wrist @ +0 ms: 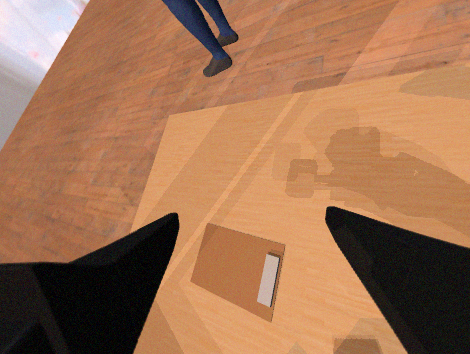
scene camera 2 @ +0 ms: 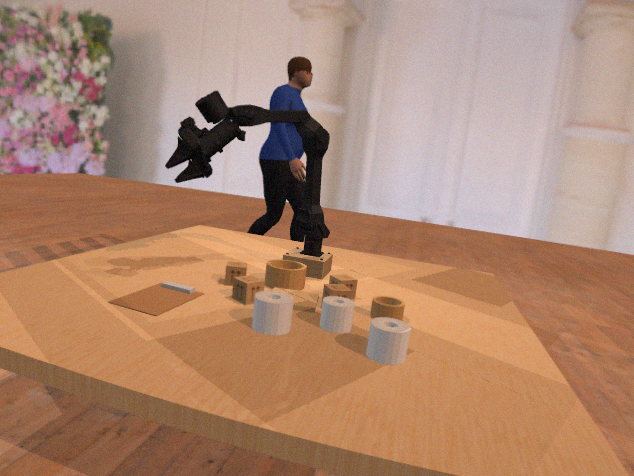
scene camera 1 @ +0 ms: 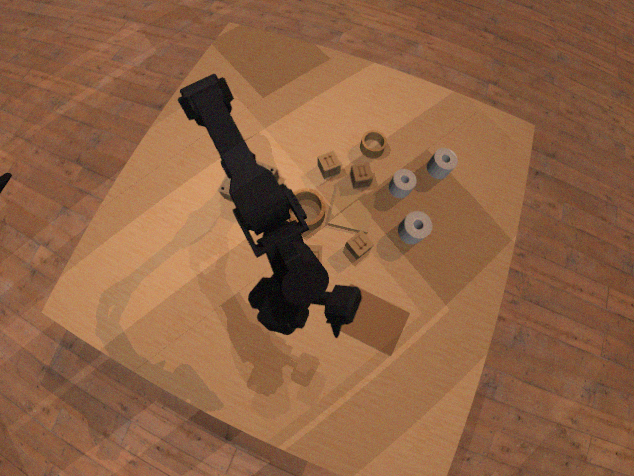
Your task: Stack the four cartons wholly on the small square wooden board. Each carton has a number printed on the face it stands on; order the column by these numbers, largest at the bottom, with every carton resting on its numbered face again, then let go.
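Places are measured from the arm's base along level axes (x ahead, y left, z up), in metres.
Where they show: gripper, fingertip midpoint: (wrist: 252, 216) (scene camera 2: 171, 174) (scene camera 1: 313, 331); arm's base at its link origin: (scene camera 2: 311, 253).
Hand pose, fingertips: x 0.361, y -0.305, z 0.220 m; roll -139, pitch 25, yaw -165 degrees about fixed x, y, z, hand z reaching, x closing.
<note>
Each offset is from my fingertips to the centre of the thing. "spot": to the spot under its first point.
Four small brown cartons with dark arrow marks stand apart on the table: one {dx -0.152, dy +0.452, dz -0.250 m} (scene camera 1: 329, 164) (scene camera 2: 343, 280) beside another {dx -0.047, dy +0.457, dz -0.250 m} (scene camera 1: 361, 175) (scene camera 2: 338, 292), a third {dx +0.026, dy +0.251, dz -0.250 m} (scene camera 1: 358, 245) (scene camera 2: 248, 289), and a fourth {dx -0.083, dy +0.168, dz -0.250 m} (scene camera 1: 317, 253) (scene camera 2: 236, 272) partly hidden by the arm in scene camera 1. Their undersides and numbers are hidden. A thin light wooden board {dx -0.032, dy +0.351, dz -0.271 m} (scene camera 1: 345, 212) (scene camera 2: 304, 298) lies between them, much like the table in colour. My gripper (scene camera 2: 171, 174) (wrist: 252, 216) is open and empty, high above the table and away from the cartons. No carton shows in the wrist view.
White rolls {dx +0.157, dy +0.362, dz -0.242 m} (scene camera 1: 415, 227) (scene camera 2: 272, 313) stand beyond the cartons. A large wooden ring {dx -0.155, dy +0.287, dz -0.247 m} (scene camera 1: 321, 214) (scene camera 2: 285, 280) stands near the arm's base; a smaller ring {dx -0.052, dy +0.585, dz -0.256 m} (scene camera 1: 372, 153) (scene camera 2: 387, 310) stands by two cartons. A brown sheet {dx +0.137, dy +0.075, dz -0.271 m} (scene camera 1: 381, 325) (scene camera 2: 148, 302) (wrist: 225, 265) bears a grey bar {spot: dx +0.071, dy +0.085, dz -0.265 m} (scene camera 2: 178, 287) (wrist: 268, 280).
</note>
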